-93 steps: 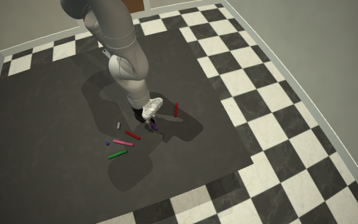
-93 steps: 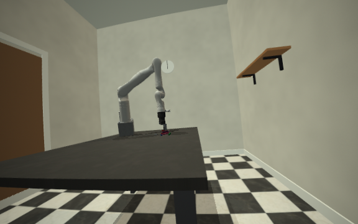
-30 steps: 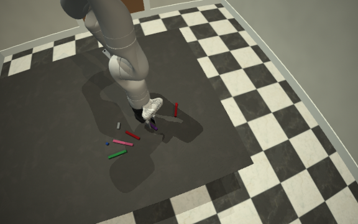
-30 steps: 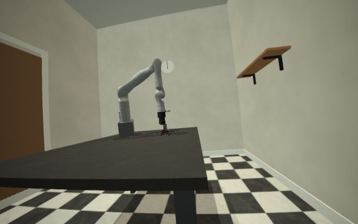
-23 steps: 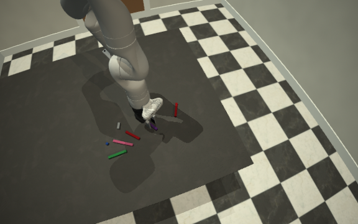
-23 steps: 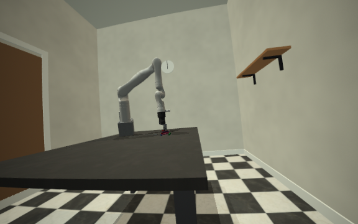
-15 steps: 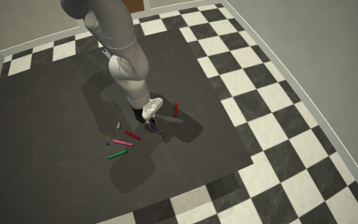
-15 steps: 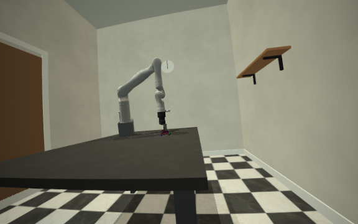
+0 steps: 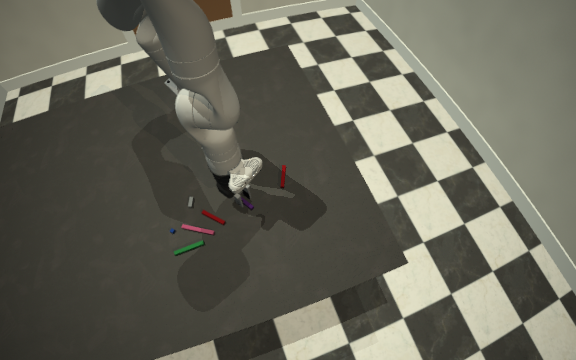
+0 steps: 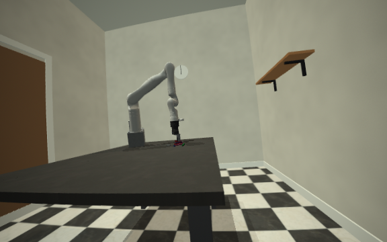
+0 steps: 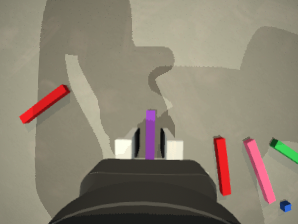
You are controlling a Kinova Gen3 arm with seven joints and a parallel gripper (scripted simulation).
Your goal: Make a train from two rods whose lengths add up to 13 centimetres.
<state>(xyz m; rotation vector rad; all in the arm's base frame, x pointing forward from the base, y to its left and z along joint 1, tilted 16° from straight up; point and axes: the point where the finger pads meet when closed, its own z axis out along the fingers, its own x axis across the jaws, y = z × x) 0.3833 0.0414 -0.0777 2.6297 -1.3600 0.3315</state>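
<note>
My hand is 30 mm above the purple rod. From my hand the other things lie so: green rod (170 mm to the right, 80 mm ahead, 30 mm below); short grey rod (140 mm to the right, 40 mm behind, 30 mm below); pink rod (140 mm to the right, 40 mm ahead, 30 mm below).
</note>
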